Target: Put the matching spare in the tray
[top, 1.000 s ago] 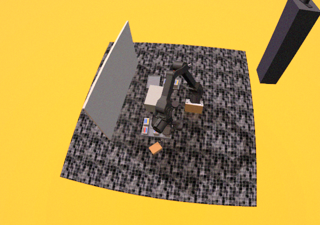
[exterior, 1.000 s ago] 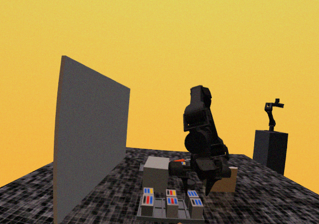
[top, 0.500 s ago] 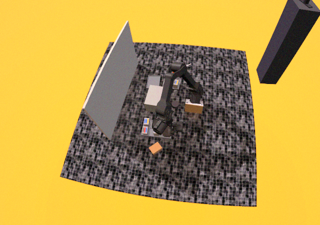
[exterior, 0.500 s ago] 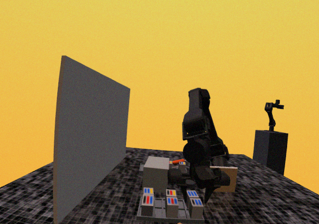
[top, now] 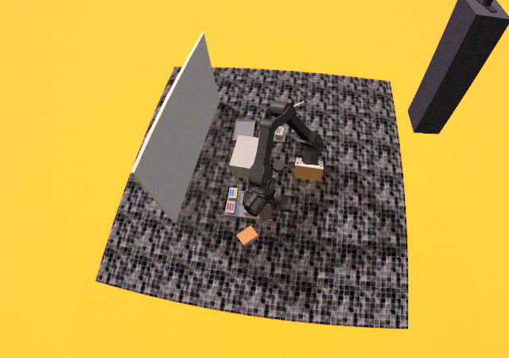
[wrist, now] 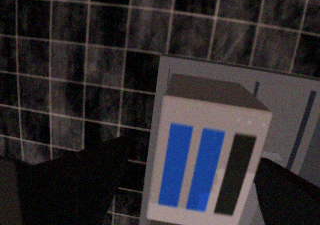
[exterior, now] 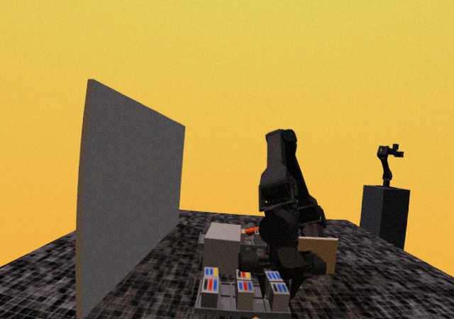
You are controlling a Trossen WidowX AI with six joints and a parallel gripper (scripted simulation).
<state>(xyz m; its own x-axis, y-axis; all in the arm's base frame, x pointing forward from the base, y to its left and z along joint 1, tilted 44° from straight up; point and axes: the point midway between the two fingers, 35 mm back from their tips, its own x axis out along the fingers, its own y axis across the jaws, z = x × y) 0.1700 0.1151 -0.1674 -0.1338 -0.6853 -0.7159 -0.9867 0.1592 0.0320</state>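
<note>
Now: the grey spare block 20 mm above my gripper tip and 10 mm to the left of it. Also, from my gripper tip: grey mounted unit 220 mm to the right, 110 mm ahead, 30 mm above; dark disc 210 mm to the right, 40 mm behind, 10 mm below; flat grey tray 380 mm to the right, 10 mm below.
</note>
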